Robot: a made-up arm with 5 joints. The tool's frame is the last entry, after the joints. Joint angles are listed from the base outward. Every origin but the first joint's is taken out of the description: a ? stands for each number. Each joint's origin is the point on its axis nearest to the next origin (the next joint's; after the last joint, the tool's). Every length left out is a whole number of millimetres.
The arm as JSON. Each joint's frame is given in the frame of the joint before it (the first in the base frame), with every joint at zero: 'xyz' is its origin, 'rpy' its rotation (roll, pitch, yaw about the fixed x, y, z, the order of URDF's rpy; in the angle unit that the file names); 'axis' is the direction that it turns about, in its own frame. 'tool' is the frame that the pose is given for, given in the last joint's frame.
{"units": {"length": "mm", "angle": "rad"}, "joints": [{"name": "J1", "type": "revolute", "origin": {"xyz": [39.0, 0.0, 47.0], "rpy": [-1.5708, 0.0, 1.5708]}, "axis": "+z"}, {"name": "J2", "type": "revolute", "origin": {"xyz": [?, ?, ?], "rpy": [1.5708, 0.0, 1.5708]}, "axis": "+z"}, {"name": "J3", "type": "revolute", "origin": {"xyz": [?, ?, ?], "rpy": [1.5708, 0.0, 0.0]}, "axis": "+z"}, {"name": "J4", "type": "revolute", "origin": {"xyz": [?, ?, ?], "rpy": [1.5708, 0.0, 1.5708]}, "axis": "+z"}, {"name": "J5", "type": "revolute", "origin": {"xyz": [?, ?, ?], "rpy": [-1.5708, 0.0, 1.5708]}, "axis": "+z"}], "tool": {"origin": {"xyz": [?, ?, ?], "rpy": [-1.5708, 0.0, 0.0]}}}
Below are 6 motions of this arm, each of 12 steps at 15 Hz.
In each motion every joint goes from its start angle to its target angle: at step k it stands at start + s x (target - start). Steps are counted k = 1, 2, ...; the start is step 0. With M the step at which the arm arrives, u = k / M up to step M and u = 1 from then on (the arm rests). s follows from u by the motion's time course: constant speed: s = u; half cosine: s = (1 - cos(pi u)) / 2; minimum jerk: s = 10 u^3 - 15 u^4 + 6 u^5.
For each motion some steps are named. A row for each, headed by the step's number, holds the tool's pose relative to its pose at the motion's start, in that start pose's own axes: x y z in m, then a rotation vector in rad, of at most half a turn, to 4 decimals.
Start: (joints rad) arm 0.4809 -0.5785 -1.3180 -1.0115 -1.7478
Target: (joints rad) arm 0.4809 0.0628 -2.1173 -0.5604 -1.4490
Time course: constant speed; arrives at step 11
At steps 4, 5, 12:
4: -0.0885 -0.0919 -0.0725 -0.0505 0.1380 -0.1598
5: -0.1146 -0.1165 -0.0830 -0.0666 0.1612 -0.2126
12: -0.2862 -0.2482 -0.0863 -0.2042 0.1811 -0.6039

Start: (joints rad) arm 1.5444 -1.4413 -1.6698 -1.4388 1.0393
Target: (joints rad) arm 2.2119 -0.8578 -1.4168 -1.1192 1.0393
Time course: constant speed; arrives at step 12
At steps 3, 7, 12:
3: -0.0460 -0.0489 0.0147 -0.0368 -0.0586 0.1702
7: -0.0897 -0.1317 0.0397 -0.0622 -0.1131 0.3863
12: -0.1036 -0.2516 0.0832 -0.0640 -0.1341 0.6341

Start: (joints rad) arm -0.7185 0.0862 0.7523 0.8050 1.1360
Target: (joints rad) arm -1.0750 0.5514 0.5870 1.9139 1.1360
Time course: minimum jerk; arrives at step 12
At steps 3, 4, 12:
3: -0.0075 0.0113 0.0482 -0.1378 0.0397 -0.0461
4: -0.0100 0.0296 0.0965 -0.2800 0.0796 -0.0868
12: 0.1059 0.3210 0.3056 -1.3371 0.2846 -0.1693

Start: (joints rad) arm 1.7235 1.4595 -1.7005 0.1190 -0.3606
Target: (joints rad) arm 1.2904 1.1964 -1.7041 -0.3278 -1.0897
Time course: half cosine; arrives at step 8
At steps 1, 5, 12:
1: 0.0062 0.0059 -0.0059 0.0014 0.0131 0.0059
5: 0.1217 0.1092 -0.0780 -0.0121 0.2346 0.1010
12: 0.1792 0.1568 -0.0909 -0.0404 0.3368 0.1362

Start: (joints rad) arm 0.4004 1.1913 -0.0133 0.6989 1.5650
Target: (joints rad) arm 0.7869 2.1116 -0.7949 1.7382 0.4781
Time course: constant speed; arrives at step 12
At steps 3, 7, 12:
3: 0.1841 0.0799 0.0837 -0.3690 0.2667 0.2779
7: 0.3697 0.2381 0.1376 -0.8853 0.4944 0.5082
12: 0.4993 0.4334 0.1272 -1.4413 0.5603 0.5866

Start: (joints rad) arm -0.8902 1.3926 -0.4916 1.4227 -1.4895
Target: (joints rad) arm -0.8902 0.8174 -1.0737 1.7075 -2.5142
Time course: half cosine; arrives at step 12
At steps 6, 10, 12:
6: 0.1712 0.1015 -0.1525 0.2706 0.1994 0.2603
10: 0.2998 0.2575 -0.2414 0.4291 0.3708 0.5984
12: 0.3165 0.2856 -0.2505 0.4443 0.3949 0.6584

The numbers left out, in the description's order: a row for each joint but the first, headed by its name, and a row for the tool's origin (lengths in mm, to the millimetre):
J2: -221.0 108.0 0.0
J3: -41.0 407.0 0.0
J4: 37.0 -12.0 0.0
J5: -314.0 -72.0 0.0
tool: 115.0 -30.0 0.0

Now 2 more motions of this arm.
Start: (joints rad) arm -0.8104 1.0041 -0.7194 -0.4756 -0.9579
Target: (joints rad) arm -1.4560 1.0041 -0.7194 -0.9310 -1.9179
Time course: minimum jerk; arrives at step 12
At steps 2, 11, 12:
2: 0.0142 -0.0045 0.0037 -0.0226 0.0171 0.0213
11: 0.3198 -0.0509 0.2317 -0.8348 0.3902 0.1473
12: 0.3209 -0.0507 0.2335 -0.8394 0.3915 0.1454

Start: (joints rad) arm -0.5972 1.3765 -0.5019 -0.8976 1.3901
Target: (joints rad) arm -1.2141 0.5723 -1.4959 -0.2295 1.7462
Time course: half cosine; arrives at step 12
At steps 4, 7, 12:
4: -0.0048 0.0248 0.0318 -0.2055 -0.1124 0.2958
7: -0.0799 0.1188 0.0512 -0.5743 -0.4015 0.6953
12: -0.2331 0.2406 -0.0199 -0.9993 -0.7464 0.9944

